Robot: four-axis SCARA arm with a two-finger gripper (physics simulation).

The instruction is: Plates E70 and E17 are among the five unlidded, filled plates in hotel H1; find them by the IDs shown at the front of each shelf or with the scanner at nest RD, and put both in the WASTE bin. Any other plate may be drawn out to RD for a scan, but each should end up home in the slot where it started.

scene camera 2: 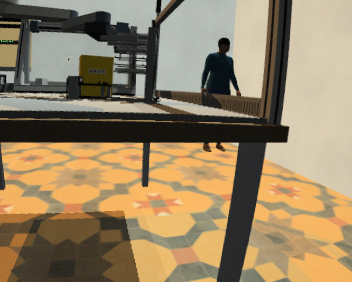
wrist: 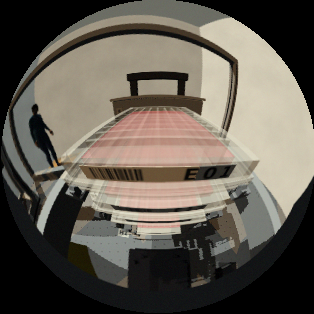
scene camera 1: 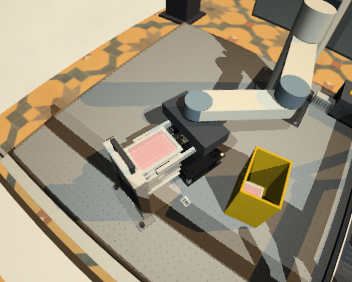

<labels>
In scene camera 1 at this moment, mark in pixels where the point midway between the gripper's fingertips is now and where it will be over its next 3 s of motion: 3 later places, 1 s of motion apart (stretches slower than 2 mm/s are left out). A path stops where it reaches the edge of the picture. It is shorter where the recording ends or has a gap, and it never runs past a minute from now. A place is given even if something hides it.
My gripper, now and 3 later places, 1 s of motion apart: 144,157; 186,131; 206,116; 278,165
</labels>
